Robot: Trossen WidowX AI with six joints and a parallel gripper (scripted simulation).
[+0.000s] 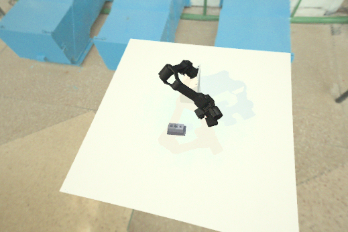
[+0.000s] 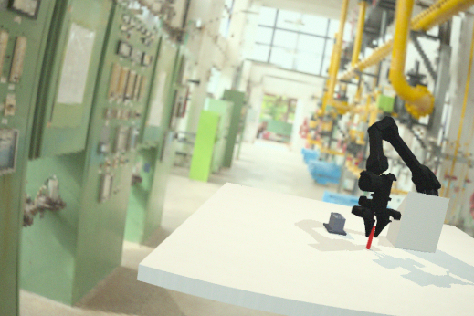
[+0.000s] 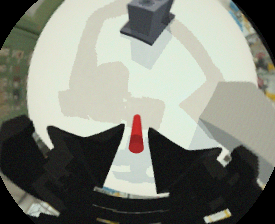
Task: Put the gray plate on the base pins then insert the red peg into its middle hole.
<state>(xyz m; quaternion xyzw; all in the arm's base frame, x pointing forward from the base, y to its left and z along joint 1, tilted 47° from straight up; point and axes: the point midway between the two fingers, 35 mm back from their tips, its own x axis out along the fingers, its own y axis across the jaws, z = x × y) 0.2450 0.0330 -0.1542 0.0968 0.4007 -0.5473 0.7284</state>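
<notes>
Now: the gray plate 18 cm to the right of my gripper tip and 10 cm ahead of it. Also, from my gripper tip: dark base (18 cm to the right, 10 cm ahead, 3 cm below); then red peg (right at my gripper tip).
</notes>
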